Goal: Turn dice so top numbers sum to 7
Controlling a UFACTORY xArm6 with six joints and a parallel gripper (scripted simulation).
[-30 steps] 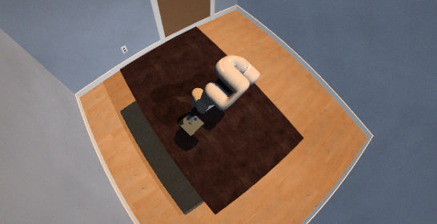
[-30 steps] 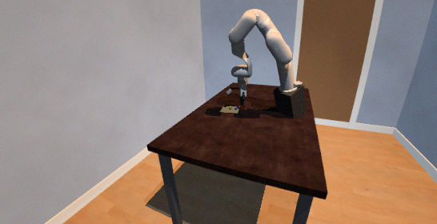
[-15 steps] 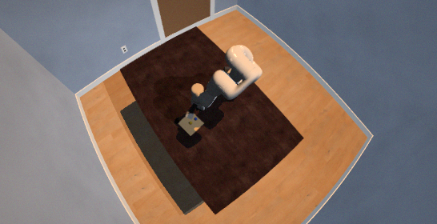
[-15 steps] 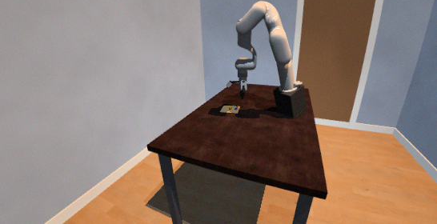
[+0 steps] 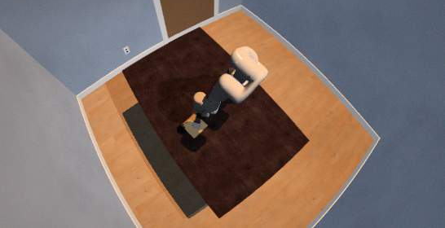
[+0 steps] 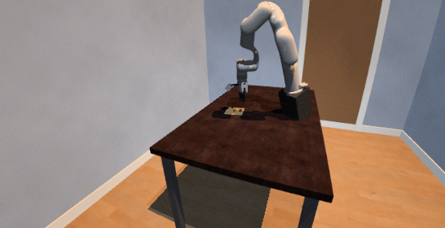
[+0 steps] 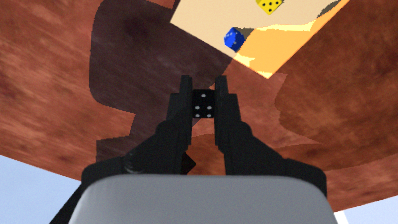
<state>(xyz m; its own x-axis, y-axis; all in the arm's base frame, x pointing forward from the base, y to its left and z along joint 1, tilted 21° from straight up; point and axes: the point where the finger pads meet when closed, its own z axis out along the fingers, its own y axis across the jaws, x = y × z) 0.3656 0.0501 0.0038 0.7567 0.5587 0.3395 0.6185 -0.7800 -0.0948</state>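
Now: the yellow die 11 cm below my hand, 7 cm ahead of it and 2 cm to the right of it. Also, from my hand: mat 12 cm below, 7 cm ahead, 2 cm to the right; then blue die 11 cm below, 3 cm to the right, 2 cm ahead; then black die 1 cm below, 1 cm behind.
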